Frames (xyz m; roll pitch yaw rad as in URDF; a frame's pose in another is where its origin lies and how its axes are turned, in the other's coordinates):
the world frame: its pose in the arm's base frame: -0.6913 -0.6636 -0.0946 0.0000 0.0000 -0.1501
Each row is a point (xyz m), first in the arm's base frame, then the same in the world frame.
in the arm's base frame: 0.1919 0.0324 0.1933
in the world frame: 0.7692 0.8202 0.2879
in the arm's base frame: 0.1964 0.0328 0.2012
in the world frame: 0.7736 0.8213 0.2958
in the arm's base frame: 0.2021 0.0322 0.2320
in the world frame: 0.7793 0.8216 0.3266
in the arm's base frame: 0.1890 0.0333 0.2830
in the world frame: 0.7662 0.8207 0.3776
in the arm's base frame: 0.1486 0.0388 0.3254
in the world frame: 0.7254 0.8201 0.4200
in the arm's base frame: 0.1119 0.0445 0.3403
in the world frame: 0.6883 0.8202 0.4349
